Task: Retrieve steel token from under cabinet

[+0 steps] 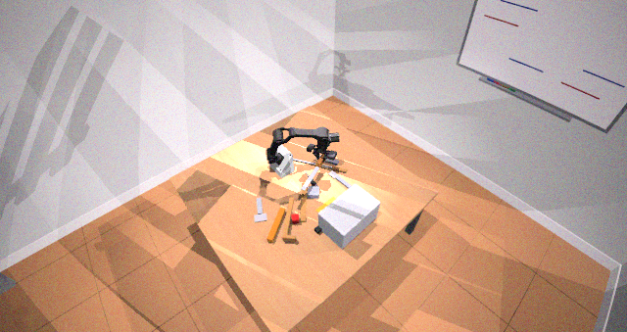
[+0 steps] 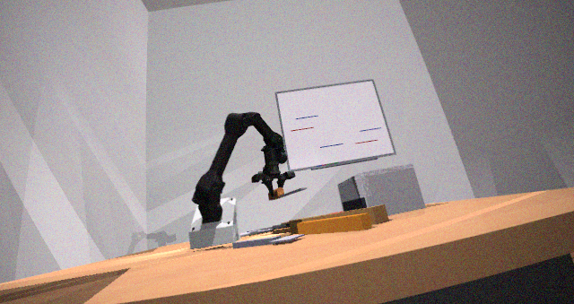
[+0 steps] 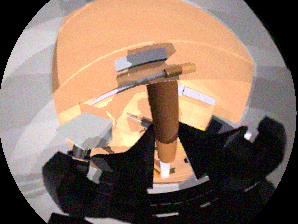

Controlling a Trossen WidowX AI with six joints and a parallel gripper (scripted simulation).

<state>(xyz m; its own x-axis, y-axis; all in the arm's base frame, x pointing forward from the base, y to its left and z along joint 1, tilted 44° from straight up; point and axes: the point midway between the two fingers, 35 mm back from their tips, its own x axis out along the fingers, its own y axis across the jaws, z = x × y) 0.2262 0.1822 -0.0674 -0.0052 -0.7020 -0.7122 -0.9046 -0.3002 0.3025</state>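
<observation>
Now: the grey bar 13 cm below my gripper tip, 12 cm to the left of it and 9 cm behind it. Also, from my gripper tip: thin wooden stick (22 cm to the right, 14 cm below, 10 cm ahead); then red block (34 cm to the right, 18 cm ahead, 12 cm below); then grey block (14 cm to the right, 12 cm below, 9 cm ahead).
</observation>
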